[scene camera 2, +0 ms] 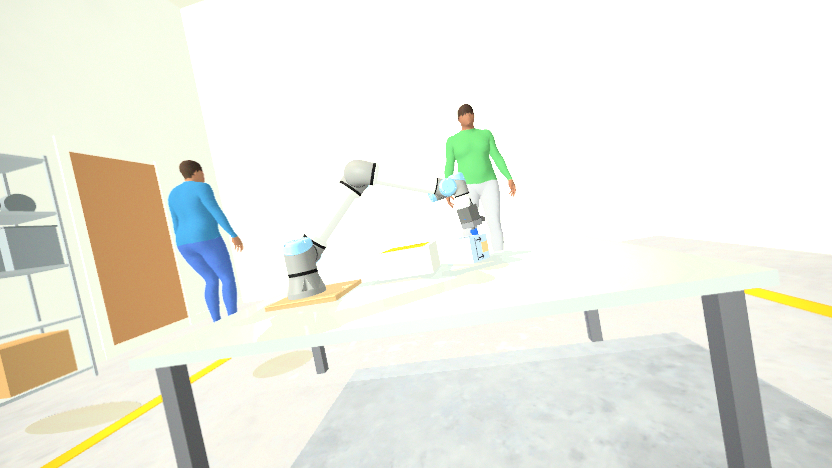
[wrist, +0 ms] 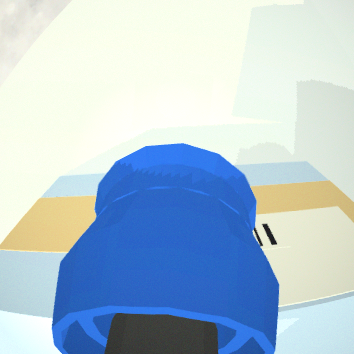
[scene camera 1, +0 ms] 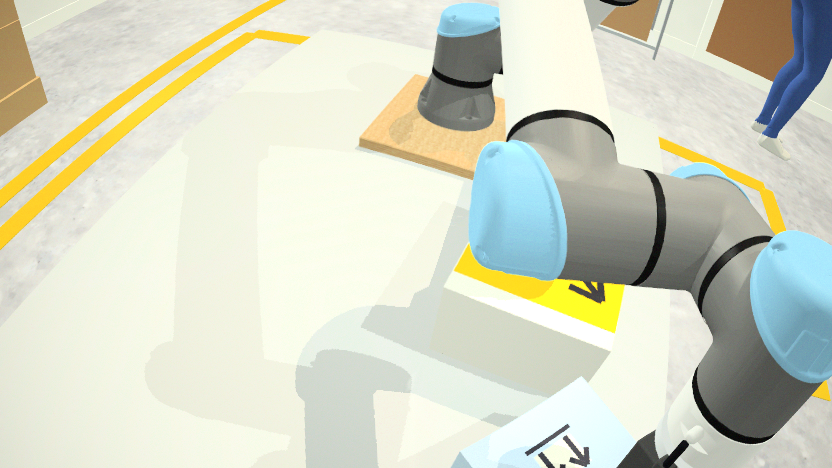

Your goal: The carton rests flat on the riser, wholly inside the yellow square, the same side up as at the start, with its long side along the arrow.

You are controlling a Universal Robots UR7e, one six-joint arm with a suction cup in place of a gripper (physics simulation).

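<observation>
The light-blue carton (scene camera 1: pixel 593 407) (scene camera 2: pixel 477 247) (wrist: pixel 30 275) stands on the table, beside the riser and off it. It has a tan stripe and a pale label with dark marks. My blue suction cup (scene camera 2: pixel 474 231) (wrist: pixel 175 165) is right at the carton's top and leans a little. I see no lift of the carton; the cup's lip and any contact are hidden. The white riser (scene camera 1: pixel 517 337) (scene camera 2: pixel 407 264) bears the yellow square (scene camera 1: pixel 564 299) (scene camera 2: pixel 407 248). Its black arrow (scene camera 1: pixel 598 295) shows its head; my arm covers the rest.
My arm's base stands on a wooden board (scene camera 1: pixel 395 136) (scene camera 2: pixel 343 289) on the white table (scene camera 1: pixel 349 232) (scene camera 2: pixel 640 276). A person in green (scene camera 2: pixel 474 154) stands behind the table. A person in blue (scene camera 2: pixel 200 215) stands near a brown door (scene camera 2: pixel 128 250) and shelves.
</observation>
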